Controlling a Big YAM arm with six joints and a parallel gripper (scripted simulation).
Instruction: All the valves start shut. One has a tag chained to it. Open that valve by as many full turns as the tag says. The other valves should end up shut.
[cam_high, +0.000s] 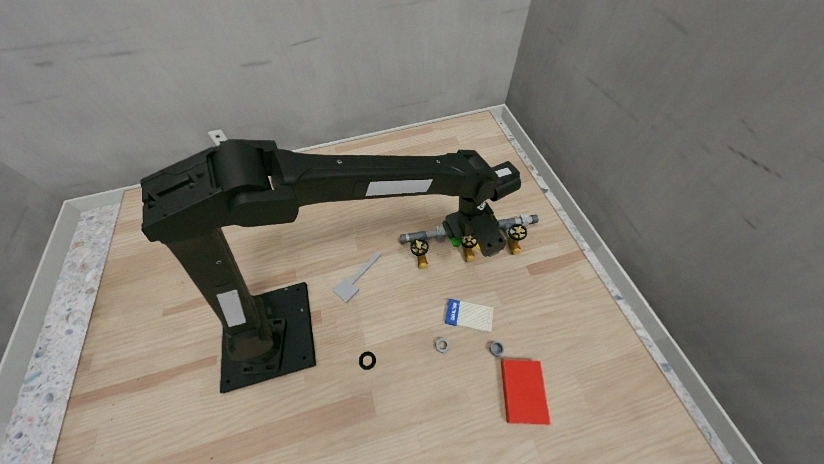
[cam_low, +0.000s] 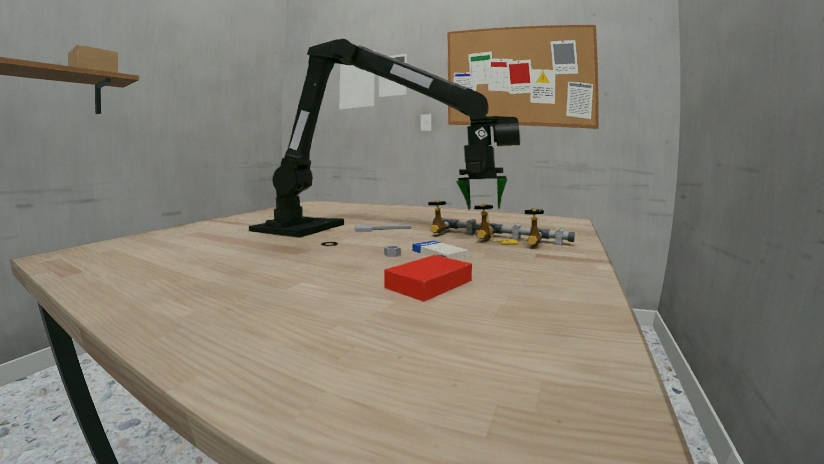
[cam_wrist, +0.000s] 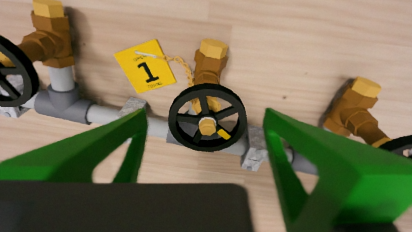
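The yellow tag lies 7 cm ahead of my hand, 1 cm to the left of it and 8 cm below it. Round my hand: grey scraper (30 cm behind, 5 cm to the right, 8 cm below); then white card (2 cm behind, 17 cm to the right, 8 cm below); then red block (7 cm ahead, 35 cm to the right, 7 cm below).
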